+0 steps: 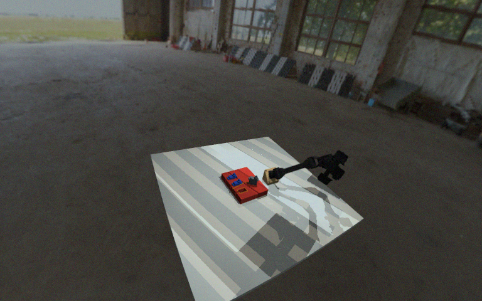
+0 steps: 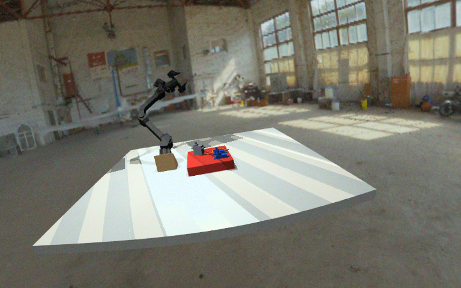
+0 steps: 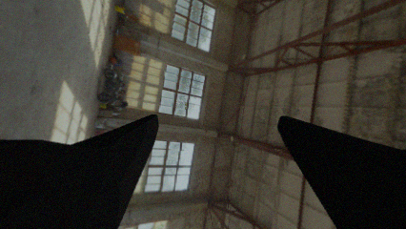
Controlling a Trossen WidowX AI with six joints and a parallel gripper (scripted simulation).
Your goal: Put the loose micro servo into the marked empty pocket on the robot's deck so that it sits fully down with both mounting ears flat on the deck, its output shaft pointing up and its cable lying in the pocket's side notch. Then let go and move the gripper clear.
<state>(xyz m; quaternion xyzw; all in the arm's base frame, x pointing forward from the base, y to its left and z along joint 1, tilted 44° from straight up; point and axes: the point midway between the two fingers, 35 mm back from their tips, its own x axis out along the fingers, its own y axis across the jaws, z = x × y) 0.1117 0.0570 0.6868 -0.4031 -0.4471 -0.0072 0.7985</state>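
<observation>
My gripper tip is 11 cm short of the red deck, 55 cm to the left of it and 51 cm above it.
</observation>
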